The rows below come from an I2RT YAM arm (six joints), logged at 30 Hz.
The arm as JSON. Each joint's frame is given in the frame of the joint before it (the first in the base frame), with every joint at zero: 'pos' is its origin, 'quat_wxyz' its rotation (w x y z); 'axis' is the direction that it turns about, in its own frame. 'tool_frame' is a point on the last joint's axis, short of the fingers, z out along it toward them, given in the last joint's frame.
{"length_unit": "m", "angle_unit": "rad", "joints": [
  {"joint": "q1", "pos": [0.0, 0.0, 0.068], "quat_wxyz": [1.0, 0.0, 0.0, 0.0], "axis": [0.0, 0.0, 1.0]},
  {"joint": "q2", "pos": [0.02, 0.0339, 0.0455], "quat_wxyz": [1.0, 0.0, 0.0, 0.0], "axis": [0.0, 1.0, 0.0]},
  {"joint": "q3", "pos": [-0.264, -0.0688, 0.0], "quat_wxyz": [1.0, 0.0, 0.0, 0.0], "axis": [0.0, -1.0, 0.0]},
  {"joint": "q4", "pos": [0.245, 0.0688, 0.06], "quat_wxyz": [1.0, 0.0, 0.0, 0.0], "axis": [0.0, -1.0, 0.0]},
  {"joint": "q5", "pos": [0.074, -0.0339, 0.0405], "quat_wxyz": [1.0, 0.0, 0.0, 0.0], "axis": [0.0, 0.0, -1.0]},
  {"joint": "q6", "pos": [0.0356, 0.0, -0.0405], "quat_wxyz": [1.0, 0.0, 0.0, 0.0], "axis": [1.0, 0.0, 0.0]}
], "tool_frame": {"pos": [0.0, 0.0, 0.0], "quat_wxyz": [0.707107, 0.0, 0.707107, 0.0]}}
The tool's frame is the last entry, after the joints.
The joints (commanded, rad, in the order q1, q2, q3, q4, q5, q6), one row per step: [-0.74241, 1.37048, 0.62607, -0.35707, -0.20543, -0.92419]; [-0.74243, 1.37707, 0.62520, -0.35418, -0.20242, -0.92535]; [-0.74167, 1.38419, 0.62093, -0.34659, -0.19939, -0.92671]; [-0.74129, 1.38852, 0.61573, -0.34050, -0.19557, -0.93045]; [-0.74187, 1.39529, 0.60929, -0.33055, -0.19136, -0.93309]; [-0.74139, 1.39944, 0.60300, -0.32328, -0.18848, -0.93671]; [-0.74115, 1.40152, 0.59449, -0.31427, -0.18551, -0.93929]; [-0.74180, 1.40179, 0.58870, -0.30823, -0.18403, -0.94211]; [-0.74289, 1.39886, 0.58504, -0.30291, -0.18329, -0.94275]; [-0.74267, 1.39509, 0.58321, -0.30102, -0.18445, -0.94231]
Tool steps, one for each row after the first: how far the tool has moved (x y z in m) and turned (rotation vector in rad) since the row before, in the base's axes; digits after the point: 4 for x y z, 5 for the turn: [0.0002, -0.0003, -0.0015, 0.00057, 0.00536, -0.00036]; [0.0001, 0.0000, -0.0023, -0.00005, 0.00484, 0.00060]; [-0.0003, 0.0002, -0.0021, -0.00190, 0.00541, 0.00197]; [-0.0004, 0.0000, -0.0027, -0.00177, 0.00535, -0.00011]; [-0.0004, 0.0004, -0.0022, -0.00138, 0.00463, 0.00242]; [-0.0008, 0.0007, -0.0023, -0.00204, 0.00336, 0.00123]; [-0.0007, 0.0004, -0.0013, -0.00221, 0.00135, 0.00120]; [-0.0005, 0.0001, -0.0001, -0.00387, -0.00283, -0.00085]; [-0.0002, 0.0003, 0.0004, -0.00163, -0.00360, 0.00034]
